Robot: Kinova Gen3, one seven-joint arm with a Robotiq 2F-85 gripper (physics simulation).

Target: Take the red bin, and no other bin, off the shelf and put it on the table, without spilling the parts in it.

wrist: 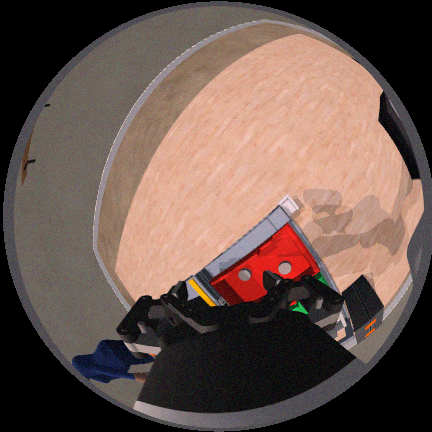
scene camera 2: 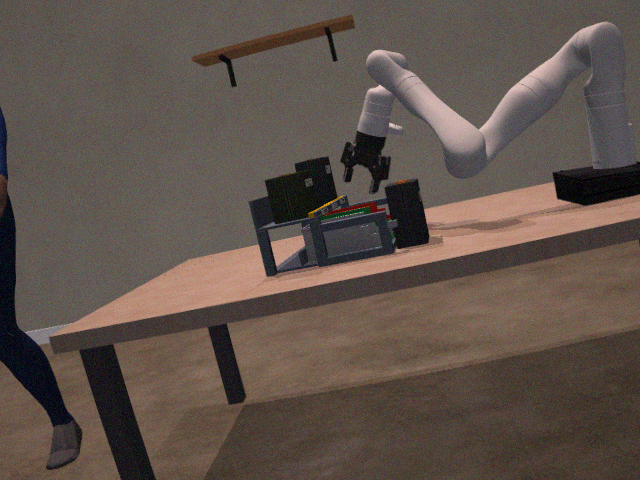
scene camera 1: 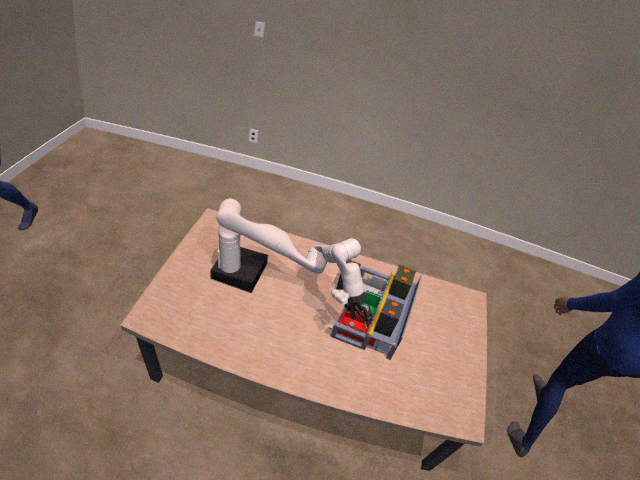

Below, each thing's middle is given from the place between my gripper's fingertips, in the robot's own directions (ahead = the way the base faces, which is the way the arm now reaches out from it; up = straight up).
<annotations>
Right now the red bin (wrist: 284,244) is 80 mm below my hand, 50 mm to the left of it and 10 mm ahead of it. Round my hand: black box (scene camera 2: 404,199) 280 mm to the left, 100 mm behind, 60 mm below.
</annotations>
